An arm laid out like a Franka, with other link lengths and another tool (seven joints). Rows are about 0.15 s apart.
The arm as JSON. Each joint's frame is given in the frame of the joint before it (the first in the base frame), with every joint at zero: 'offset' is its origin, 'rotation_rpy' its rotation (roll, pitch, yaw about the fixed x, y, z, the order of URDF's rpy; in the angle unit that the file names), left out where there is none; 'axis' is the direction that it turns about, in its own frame. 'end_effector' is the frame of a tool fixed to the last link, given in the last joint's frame.
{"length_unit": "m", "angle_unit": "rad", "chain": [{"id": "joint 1", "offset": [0.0, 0.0, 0.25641], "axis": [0.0, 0.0, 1.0]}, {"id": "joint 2", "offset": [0.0, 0.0, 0.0], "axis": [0.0, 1.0, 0.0]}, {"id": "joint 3", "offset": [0.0, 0.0, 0.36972], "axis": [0.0, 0.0, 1.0]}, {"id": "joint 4", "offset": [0.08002, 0.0, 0.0], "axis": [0.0, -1.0, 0.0]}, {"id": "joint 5", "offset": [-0.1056, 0.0, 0.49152], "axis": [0.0, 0.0, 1.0]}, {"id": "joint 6", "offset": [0.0, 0.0, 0.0], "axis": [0.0, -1.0, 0.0]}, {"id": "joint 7", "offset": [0.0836, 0.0, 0.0], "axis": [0.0, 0.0, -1.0]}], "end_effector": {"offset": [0.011, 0.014, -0.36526], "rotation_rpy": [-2.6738, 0.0, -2.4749]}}
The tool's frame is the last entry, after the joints.
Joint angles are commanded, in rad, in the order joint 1, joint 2, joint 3, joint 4, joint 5, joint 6, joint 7. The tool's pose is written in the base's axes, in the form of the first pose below.
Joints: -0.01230 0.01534 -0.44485 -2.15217 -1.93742 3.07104 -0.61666
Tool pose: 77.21 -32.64 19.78 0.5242 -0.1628 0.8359 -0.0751 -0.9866 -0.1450
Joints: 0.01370 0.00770 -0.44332 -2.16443 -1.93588 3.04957 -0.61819
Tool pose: 77.57 -31.07 19.63 0.5271 -0.1502 0.8364 -0.0645 -0.9885 -0.1368
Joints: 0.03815 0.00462 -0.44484 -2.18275 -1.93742 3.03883 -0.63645
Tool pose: 77.51 -29.39 18.58 0.5478 -0.1251 0.8272 -0.0421 -0.9916 -0.1221
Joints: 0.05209 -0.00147 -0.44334 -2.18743 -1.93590 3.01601 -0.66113
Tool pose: 77.73 -28.98 18.91 0.5534 -0.0952 0.8274 -0.0322 -0.9952 -0.0929
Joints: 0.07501 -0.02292 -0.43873 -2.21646 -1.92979 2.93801 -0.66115
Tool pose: 77.19 -29.16 19.08 0.5452 -0.0873 0.8337 -0.0670 -0.9959 -0.0605
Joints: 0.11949 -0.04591 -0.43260 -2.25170 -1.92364 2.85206 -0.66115
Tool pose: 76.90 -27.75 19.03 0.5415 -0.0669 0.8381 -0.0847 -0.9961 -0.0247
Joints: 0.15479 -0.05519 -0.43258 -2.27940 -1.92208 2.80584 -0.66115
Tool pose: 76.51 -26.26 18.15 0.5499 -0.0509 0.8337 -0.0848 -0.9964 -0.0050
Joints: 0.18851 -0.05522 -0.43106 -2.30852 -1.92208 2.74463 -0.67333
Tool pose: 75.83 -25.35 16.77 0.5698 -0.0191 0.8215 -0.0879 -0.9954 0.0378
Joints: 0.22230 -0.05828 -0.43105 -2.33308 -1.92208 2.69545 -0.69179
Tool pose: 75.32 -24.22 15.87 0.5877 0.0172 0.8089 -0.0790 -0.9938 0.0786
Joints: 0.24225 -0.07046 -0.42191 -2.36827 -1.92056 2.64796 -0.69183
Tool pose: 74.25 -23.25 14.86 0.5982 0.0318 0.8007 -0.0827 -0.9914 0.1012
